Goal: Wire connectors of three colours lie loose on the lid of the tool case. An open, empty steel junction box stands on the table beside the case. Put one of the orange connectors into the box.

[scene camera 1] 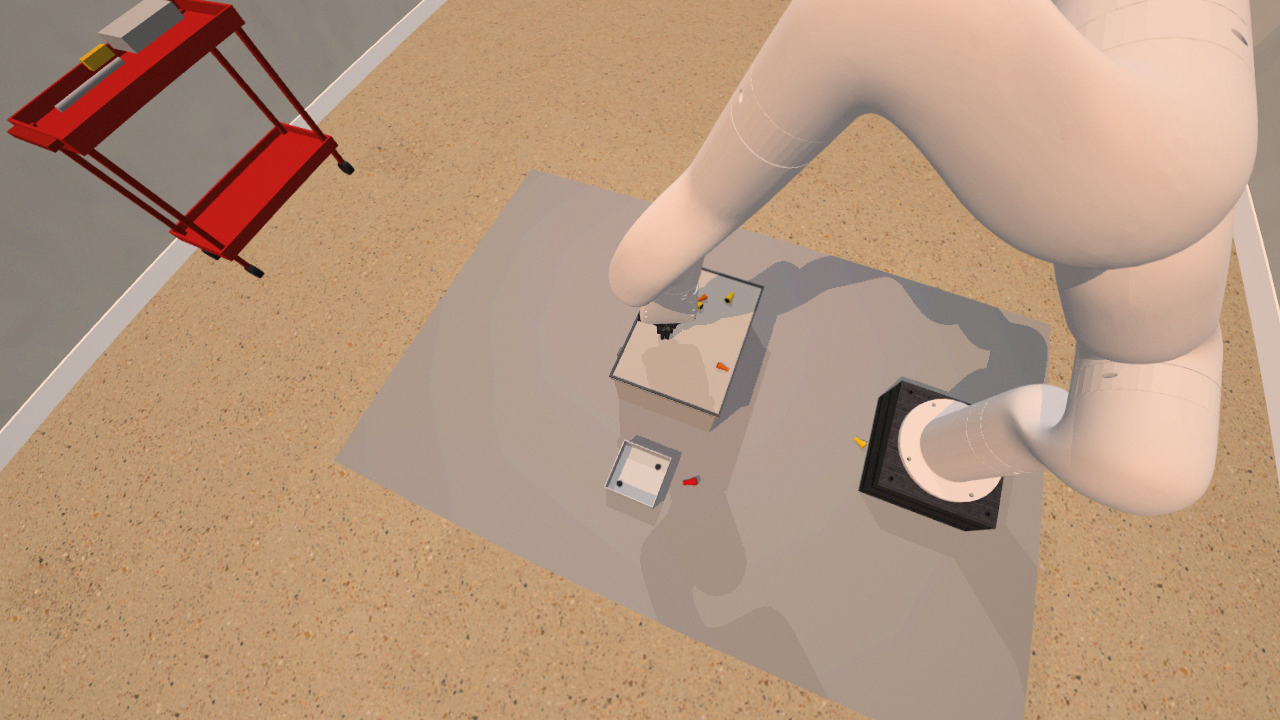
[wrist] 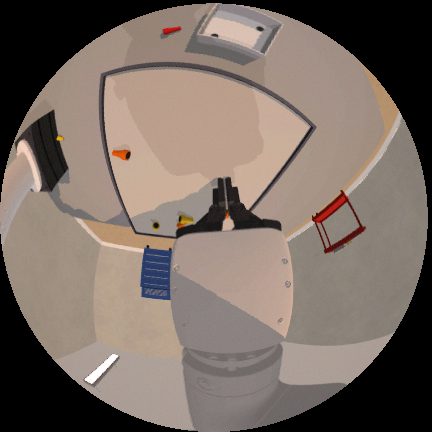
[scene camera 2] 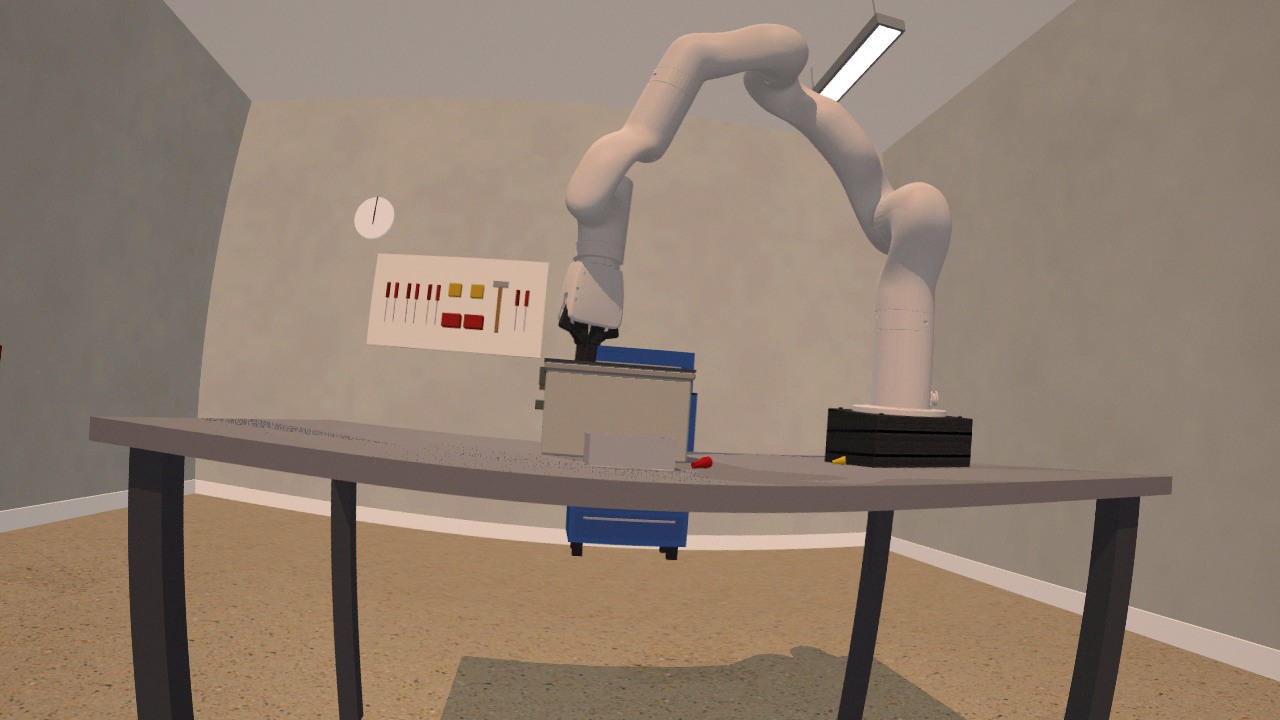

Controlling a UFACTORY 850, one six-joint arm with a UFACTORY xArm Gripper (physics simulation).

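My gripper (scene camera 1: 665, 335) (scene camera 2: 585, 358) (wrist: 224, 185) is shut with nothing between its fingertips, low over the lid of the tool case (scene camera 1: 662, 389) (scene camera 2: 617, 411) (wrist: 175, 100). One orange connector (scene camera 1: 722, 367) (wrist: 121, 154) lies near a side edge of the lid. Another orange connector (scene camera 1: 701, 297) (wrist: 181, 225) lies against a yellow connector (scene camera 1: 699, 306) (wrist: 186, 219). A bit of orange (wrist: 227, 216) shows through the gap in the gripper's linkage, mostly hidden. A second yellow connector (scene camera 1: 729, 297) (wrist: 156, 225) lies near the lid's corner. The steel junction box (scene camera 1: 631, 493) (scene camera 2: 631, 452) (wrist: 235, 47) is open and empty.
A red connector (scene camera 1: 691, 481) (scene camera 2: 702, 462) (wrist: 171, 30) lies on the table beside the junction box. A yellow connector (scene camera 1: 860, 441) (scene camera 2: 839, 460) (wrist: 60, 138) lies by the black arm base (scene camera 1: 881, 456) (scene camera 2: 895, 438) (wrist: 49, 150). The case's raised walls stand between lid and box.
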